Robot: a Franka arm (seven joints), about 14 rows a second.
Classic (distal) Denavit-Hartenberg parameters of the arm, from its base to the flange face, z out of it. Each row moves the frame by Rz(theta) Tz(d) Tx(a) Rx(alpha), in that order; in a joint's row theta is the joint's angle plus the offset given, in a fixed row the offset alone. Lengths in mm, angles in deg.
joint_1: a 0, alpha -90, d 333, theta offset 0
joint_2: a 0, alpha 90, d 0, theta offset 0
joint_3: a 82.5, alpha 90, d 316, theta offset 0
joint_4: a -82.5, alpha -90, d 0, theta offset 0
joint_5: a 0, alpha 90, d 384, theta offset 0
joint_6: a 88, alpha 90, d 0, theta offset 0
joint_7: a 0, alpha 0, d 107, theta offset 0
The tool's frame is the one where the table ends.
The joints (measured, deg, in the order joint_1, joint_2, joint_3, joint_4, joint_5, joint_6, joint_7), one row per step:
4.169, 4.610, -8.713, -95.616, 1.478, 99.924, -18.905
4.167, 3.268, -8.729, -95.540, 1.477, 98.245, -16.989
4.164, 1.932, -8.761, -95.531, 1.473, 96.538, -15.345
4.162, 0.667, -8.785, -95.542, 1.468, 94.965, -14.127
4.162, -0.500, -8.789, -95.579, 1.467, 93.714, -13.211
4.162, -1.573, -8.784, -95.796, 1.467, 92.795, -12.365
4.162, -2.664, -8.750, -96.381, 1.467, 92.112, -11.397
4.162, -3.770, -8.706, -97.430, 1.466, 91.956, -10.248
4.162, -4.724, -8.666, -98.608, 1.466, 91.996, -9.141
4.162, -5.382, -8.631, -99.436, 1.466, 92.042, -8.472
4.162, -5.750, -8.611, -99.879, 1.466, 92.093, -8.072
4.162, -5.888, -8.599, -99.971, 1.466, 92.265, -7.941
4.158, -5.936, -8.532, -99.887, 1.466, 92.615, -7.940
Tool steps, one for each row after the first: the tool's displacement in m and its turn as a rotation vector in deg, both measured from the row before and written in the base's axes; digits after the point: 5 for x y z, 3 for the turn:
-0.00818, -0.00026, 0.01160, 0.219, 0.289, -1.908
-0.00860, -0.00043, 0.01076, 0.215, 0.392, -1.646
-0.00833, -0.00035, 0.00992, 0.198, 0.345, -1.208
-0.00752, -0.00016, 0.00908, 0.172, 0.144, -0.888
-0.00680, -0.00010, 0.00705, 0.152, 0.087, -0.814
-0.00685, 0.00017, 0.00441, 0.157, 0.207, -0.909
-0.00637, 0.00023, 0.00138, 0.142, 0.140, -1.090
-0.00543, 0.00024, -0.00090, 0.123, 0.226, -1.054
-0.00373, 0.00025, -0.00077, 0.084, 0.151, -0.624
-0.00202, 0.00014, -0.00025, 0.042, 0.041, -0.375
-0.00039, 0.00005, 0.00074, -0.002, -0.212, -0.124
0.00056, 0.00050, 0.00166, -0.037, -0.481, 0.046

